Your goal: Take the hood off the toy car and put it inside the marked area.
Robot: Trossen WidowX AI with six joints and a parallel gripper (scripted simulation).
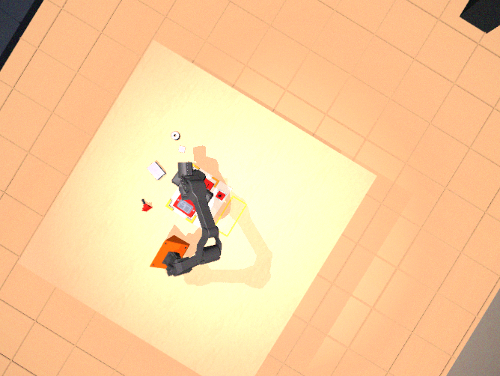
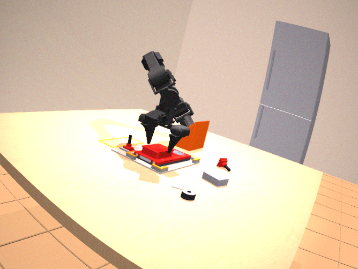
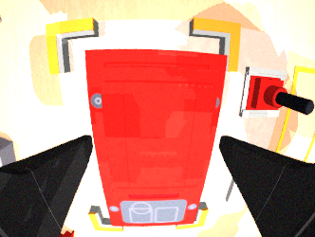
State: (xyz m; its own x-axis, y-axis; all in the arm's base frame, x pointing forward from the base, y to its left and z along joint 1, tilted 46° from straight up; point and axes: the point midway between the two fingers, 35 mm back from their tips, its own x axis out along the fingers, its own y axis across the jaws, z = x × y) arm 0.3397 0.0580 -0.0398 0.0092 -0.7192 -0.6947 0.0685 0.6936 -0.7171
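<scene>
Right now the red hood is 1 cm below my gripper tip. Also, from my gripper tip: black wheel (23 cm to the left, 16 cm ahead, 4 cm below).
</scene>
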